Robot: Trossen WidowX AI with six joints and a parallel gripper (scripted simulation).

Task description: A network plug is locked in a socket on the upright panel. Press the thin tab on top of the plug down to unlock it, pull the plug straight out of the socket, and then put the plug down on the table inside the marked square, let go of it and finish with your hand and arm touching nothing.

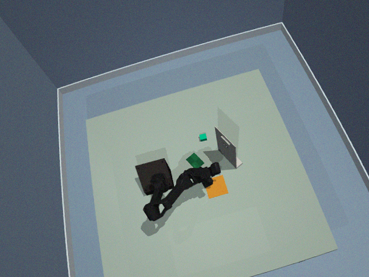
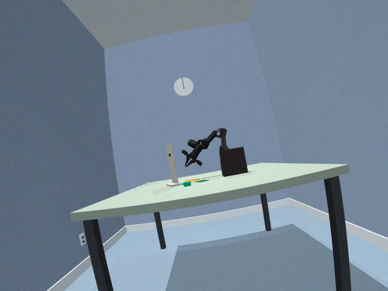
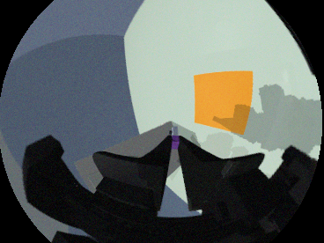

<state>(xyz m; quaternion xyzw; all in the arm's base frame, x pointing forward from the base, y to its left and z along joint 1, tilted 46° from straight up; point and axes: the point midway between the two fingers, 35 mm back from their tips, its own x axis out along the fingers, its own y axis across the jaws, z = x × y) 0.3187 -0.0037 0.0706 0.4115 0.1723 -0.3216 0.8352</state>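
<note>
Now: gripper tip 12 cm above the orange marked square, 4 cm to the left of it and 3 cm past it. The rest, counted from my gripper tip: purple network plug: right at my gripper tip; dark green flat patch: 16 cm to the left, 12 cm below, 12 cm behind; upright grey panel: 12 cm to the left, 9 cm ahead, 2 cm above.
</note>
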